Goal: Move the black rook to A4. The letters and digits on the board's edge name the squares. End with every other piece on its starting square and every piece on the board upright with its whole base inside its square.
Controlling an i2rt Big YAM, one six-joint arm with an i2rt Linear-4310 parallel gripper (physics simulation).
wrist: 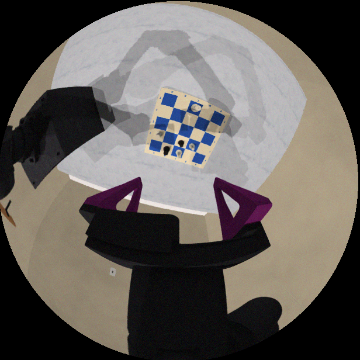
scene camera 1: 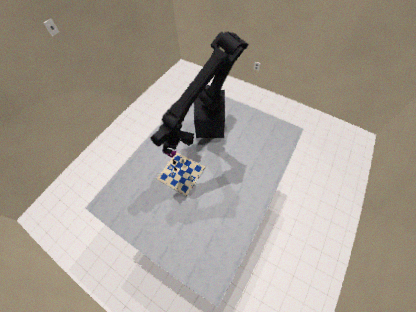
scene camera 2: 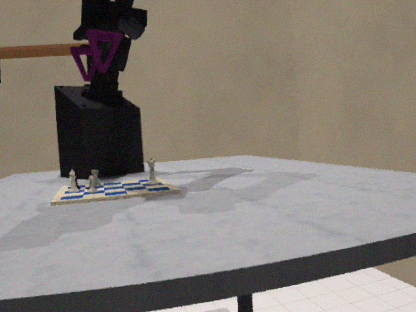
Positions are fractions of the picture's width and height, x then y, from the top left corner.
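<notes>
There's a chessboard (scene camera 1: 0.43, 0.58) (wrist: 0.48, 0.32) here that I can see. And I can see my gripper (scene camera 2: 0.23, 0.25) (wrist: 0.49, 0.50) as well.
</notes>
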